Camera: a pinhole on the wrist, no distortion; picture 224 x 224 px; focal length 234.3 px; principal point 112.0 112.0 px. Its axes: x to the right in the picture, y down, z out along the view. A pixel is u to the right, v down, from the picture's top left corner.
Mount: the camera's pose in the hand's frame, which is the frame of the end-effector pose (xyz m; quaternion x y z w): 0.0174 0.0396 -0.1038 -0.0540 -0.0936 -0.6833 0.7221
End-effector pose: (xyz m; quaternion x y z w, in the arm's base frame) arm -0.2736 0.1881 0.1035 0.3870 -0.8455 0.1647 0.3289
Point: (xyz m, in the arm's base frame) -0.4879 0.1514 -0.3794
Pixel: 111.4 37.5
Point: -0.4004 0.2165 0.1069
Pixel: 45.6 177.6
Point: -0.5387 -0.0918 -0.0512
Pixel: 174.8 204.9
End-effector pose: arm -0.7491 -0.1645 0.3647 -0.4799 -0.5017 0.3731 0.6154
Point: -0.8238 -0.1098 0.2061
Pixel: 14.1 104.5
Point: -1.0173 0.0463 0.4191
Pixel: 193.9 205.5
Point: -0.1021 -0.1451 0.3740
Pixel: behind the camera
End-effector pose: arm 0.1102 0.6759 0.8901 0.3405 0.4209 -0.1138 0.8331
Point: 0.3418 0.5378 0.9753
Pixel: 158.5 154.0
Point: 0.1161 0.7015 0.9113
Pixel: 177.2 56.0
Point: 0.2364 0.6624 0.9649
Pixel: 113.9 127.6
